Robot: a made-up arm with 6 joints. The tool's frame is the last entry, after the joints. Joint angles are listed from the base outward. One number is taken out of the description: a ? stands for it. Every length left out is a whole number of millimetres.
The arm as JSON. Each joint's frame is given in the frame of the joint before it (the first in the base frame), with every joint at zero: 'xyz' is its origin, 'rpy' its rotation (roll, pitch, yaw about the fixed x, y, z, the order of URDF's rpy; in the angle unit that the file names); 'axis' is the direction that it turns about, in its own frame. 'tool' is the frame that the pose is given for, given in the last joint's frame.
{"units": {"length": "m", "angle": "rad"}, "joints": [
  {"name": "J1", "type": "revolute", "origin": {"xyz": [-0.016, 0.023, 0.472], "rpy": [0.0, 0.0, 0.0]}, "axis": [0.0, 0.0, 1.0]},
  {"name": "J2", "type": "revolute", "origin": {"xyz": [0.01, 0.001, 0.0], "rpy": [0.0, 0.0, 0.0]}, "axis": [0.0, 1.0, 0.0]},
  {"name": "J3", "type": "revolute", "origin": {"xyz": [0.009, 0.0, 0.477], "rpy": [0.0, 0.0, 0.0]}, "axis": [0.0, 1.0, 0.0]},
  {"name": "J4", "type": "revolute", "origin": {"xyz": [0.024, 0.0, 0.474], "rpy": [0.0, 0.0, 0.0]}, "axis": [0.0, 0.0, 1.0]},
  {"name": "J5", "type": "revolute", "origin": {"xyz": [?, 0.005, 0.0], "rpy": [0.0, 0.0, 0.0]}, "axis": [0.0, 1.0, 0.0]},
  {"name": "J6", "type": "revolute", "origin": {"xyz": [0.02, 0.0, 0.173], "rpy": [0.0, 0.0, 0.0]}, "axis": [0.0, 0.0, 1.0]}
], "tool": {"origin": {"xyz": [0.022, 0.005, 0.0], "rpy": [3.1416, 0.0, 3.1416]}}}
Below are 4 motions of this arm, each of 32 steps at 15 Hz.
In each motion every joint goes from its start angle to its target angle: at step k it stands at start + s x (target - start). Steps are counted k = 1, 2, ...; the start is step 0. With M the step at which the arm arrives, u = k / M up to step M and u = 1 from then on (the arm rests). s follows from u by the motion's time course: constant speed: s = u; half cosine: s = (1 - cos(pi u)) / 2; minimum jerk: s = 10 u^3 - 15 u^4 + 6 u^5.
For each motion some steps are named. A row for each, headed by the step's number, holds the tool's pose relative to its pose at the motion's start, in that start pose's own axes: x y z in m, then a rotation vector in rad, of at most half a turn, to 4 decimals.
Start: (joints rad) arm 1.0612 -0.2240 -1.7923 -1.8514 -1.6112 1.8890
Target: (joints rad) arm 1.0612 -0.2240 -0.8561 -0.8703 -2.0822 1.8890
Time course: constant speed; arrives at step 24
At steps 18, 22, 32:
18: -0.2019 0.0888 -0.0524 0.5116 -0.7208 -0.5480
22: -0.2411 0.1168 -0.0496 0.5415 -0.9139 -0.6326
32: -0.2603 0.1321 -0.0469 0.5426 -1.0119 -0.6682

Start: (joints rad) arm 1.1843 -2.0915 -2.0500 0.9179 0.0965 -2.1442
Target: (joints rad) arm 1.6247 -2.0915 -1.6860 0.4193 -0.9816 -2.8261
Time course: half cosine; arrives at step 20
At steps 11, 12, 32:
11: -0.0732 0.0192 0.0251 -0.3011 0.1622 0.8273
12: -0.0784 0.0191 0.0312 -0.3550 0.1735 0.9318
32: -0.0929 0.0195 0.0681 -0.6534 0.2064 1.3588

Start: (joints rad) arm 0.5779 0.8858 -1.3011 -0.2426 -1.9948 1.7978
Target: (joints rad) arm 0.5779 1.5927 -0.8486 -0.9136 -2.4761 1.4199
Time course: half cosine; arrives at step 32
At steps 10, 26, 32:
10: -0.0744 0.1114 0.0808 -0.1532 0.0675 -0.0556
26: -0.2624 0.5821 0.1100 -0.4966 0.0743 -0.4242
32: -0.2761 0.6418 0.0872 -0.5277 0.0457 -0.4773

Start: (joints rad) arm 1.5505 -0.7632 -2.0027 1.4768 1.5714 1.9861
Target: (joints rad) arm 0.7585 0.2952 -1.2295 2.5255 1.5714 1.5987
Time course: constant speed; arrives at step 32
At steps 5, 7, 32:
5: 0.0618 -0.0760 -0.0628 -0.1619 0.2261 -0.2255
7: 0.0832 -0.1122 -0.0856 -0.2164 0.3145 -0.3196
32: 0.2247 -0.7336 -0.0727 -0.2641 0.8353 -1.6826

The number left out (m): 0.028
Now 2 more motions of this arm.
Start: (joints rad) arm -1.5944 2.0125 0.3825 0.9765 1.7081 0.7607
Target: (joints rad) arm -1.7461 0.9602 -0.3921 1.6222 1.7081 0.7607
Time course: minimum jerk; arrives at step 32
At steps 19, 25, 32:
19: -0.7793 0.0713 0.4135 0.5595 -0.2335 1.1536
25: -1.0694 -0.1204 0.4216 0.6087 -0.3193 1.6344
32: -1.1379 -0.1897 0.4042 0.6002 -0.3464 1.7738

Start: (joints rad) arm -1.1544 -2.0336 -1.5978 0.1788 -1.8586 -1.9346
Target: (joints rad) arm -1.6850 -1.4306 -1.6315 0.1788 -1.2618 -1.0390
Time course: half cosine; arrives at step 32
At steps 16, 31, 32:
16: 0.0057 -0.1104 0.1030 0.5864 0.1510 -0.2595
31: 0.0880 -0.2732 0.1808 1.0701 0.6477 -0.5667
32: 0.0886 -0.2741 0.1810 1.0720 0.6508 -0.5682

